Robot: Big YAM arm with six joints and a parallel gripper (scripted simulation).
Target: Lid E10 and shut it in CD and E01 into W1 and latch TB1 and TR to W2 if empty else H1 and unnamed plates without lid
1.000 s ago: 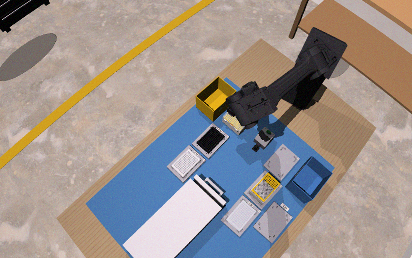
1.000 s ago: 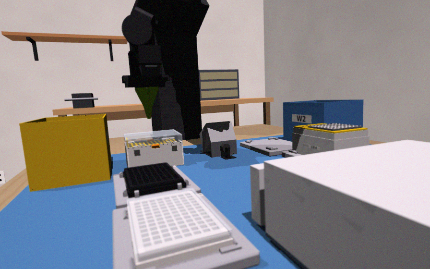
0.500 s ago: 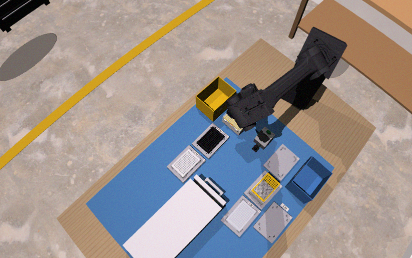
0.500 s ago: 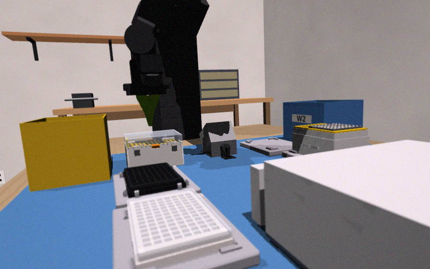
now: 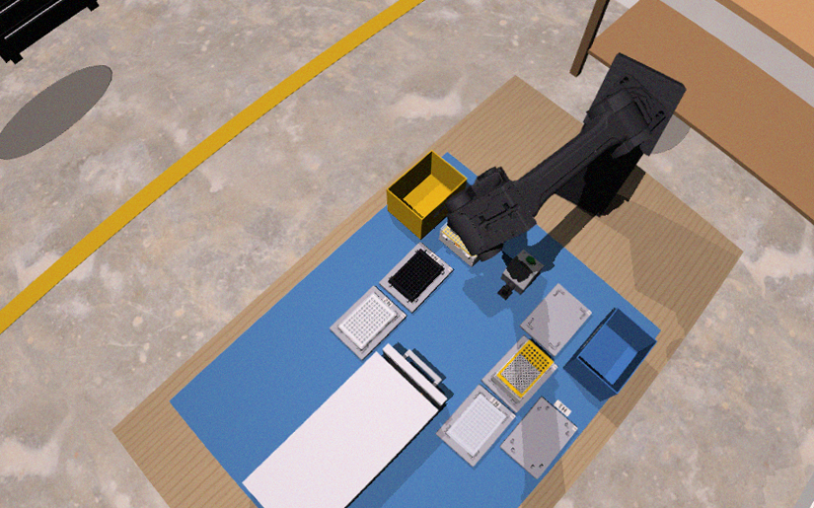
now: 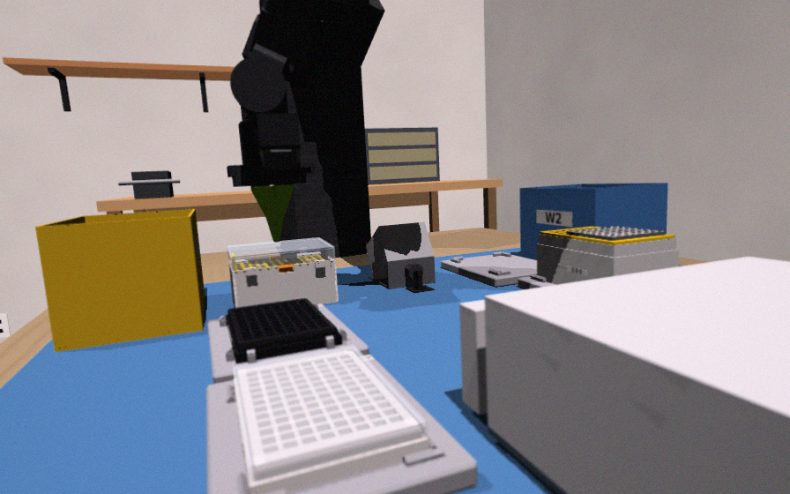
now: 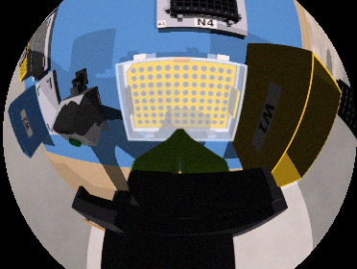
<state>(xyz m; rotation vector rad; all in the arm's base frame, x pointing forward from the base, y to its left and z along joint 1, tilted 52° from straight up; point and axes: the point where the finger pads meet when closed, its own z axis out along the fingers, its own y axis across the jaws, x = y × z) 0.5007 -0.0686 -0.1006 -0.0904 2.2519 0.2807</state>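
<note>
My gripper is now 30 mm short of the tip box TB1, 10 mm to the right of it and 40 mm above it. From my hand the other things lie so: black plate: 200 mm ahead, 20 mm to the left, 60 mm below; done key housing: 50 mm behind, 170 mm to the left, 30 mm below; yellow bin W1: 60 mm ahead, 150 mm to the right, 40 mm below.
</note>
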